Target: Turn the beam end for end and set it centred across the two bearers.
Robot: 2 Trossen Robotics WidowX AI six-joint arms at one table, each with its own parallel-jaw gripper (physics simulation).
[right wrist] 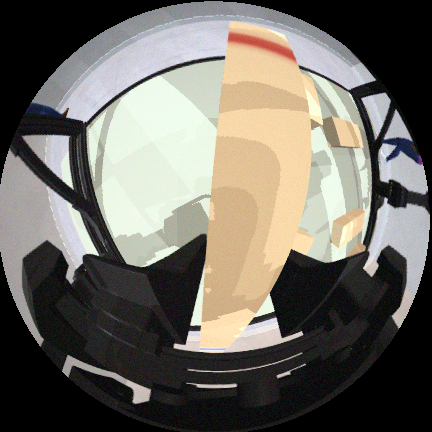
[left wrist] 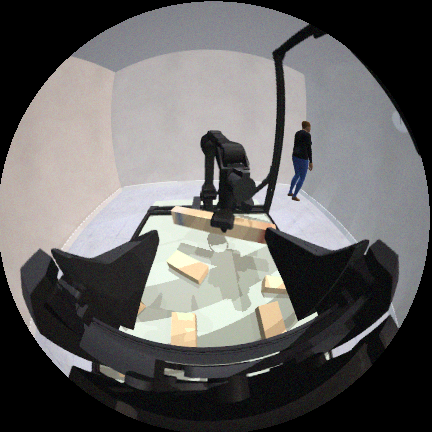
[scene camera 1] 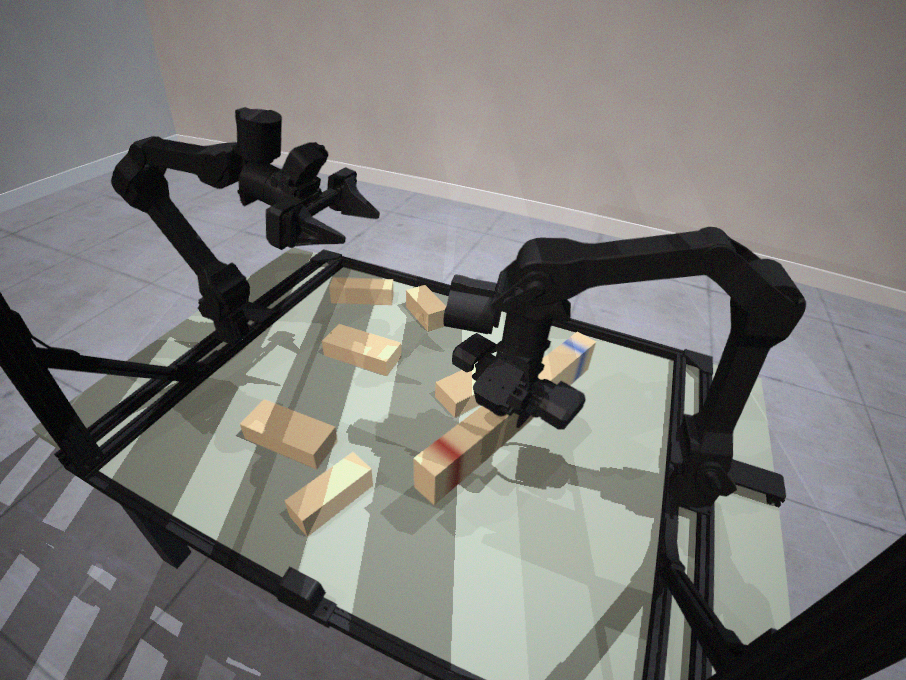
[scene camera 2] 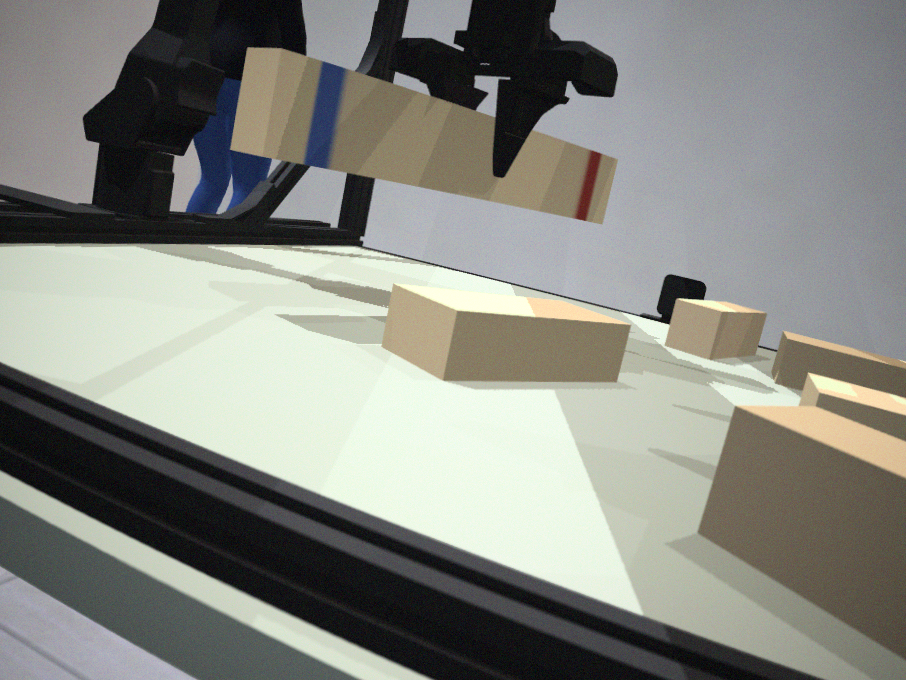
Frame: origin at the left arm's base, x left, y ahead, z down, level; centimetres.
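Seen in the pictures: left gripper, fingertip midpoint: (left wrist: 212,234) (scene camera 1: 362,227); right gripper, fingertip midpoint: (right wrist: 231,239) (left wrist: 224,228) (scene camera 1: 507,418) (scene camera 2: 476,173); left arm's base, link origin: (right wrist: 377,186) (scene camera 1: 232,332); right arm's base, link origin: (left wrist: 207,207) (scene camera 1: 690,493) (scene camera 2: 128,215).
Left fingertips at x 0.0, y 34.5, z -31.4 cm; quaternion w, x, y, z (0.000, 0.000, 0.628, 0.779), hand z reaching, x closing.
Pixels of each thing's middle, then the offset from my left fingertips to it.
- long wooden beam, body centre: (right wrist: 229,268) (scene camera 2: 464,154) (scene camera 1: 516,406) (left wrist: 219,224) dy +27.4, dx -4.1, dz +20.7 cm
- block, body centre: (scene camera 2: 510,335) (scene camera 1: 475,385) (left wrist: 186,266) dy +17.1, dx +8.0, dz +31.4 cm
The long wooden beam (scene camera 1: 475,439) (scene camera 2: 409,131) (left wrist: 250,227) (right wrist: 260,150) hangs in the air above the table. Its blue band is toward the back right in scene camera 1, its red band toward the front left. My right gripper (scene camera 1: 515,411) (scene camera 2: 488,139) (right wrist: 231,239) is shut on the beam around its middle, one finger on each side. My left gripper (scene camera 1: 360,227) is open and empty, high above the far left of the table. Several plain wooden blocks lie on the table; which two are the bearers I cannot tell.
One block (scene camera 1: 453,393) (scene camera 2: 537,347) (left wrist: 187,267) lies close to the beam in scene camera 1. Two blocks (scene camera 1: 289,433) (scene camera 1: 329,492) lie front left, others (scene camera 1: 362,349) (scene camera 1: 360,290) (scene camera 1: 425,307) farther back. Black rails edge the table. A person (left wrist: 301,150) stands beyond it.
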